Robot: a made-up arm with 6 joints.
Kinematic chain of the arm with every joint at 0, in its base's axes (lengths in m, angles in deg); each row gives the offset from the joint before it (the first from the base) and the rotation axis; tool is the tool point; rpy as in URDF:
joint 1: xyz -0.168 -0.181 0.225 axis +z
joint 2: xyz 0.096 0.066 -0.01 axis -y
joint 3: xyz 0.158 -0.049 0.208 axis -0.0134 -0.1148 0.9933
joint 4: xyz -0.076 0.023 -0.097 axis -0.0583 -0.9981 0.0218
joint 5: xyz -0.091 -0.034 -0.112 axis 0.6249 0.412 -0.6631
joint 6: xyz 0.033 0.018 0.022 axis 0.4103 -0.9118 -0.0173
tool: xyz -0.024 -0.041 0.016 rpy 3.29 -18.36 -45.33
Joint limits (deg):
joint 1: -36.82..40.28
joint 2: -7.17..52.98
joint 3: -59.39..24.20
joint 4: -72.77..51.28
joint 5: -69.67..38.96
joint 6: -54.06..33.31
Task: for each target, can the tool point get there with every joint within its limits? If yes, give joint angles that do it. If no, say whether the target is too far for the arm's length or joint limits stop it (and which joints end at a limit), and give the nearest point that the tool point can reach.
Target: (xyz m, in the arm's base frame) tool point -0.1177 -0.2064 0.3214
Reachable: yes | joints 7.95 14.91 0.98 -49.00 26.52 -25.16
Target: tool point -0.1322 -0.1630 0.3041
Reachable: yes | joints -15.62 24.12 -13.96 -37.94 7.77 -18.87
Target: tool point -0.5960 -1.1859 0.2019
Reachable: no: too far | nearest point -0.1251 -0.3443 0.2798 | short by 0.968 m
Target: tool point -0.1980 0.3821 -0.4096
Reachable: no: too far | nearest point -0.0948 0.0564 0.2034 | short by 0.702 m
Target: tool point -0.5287 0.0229 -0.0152
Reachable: no: joint limits stop it (at a limit: joint 1, joint 2, joint 5, joint 6) | nearest point -0.2721 -0.0563 0.2564 | short by 0.382 m
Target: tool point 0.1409 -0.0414 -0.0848
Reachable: no: joint limits stop it (at a limit: joint 2, joint 3, joint 4, joint 5, joint 6) | nearest point 0.0492 -0.0828 0.1683 | short by 0.272 m
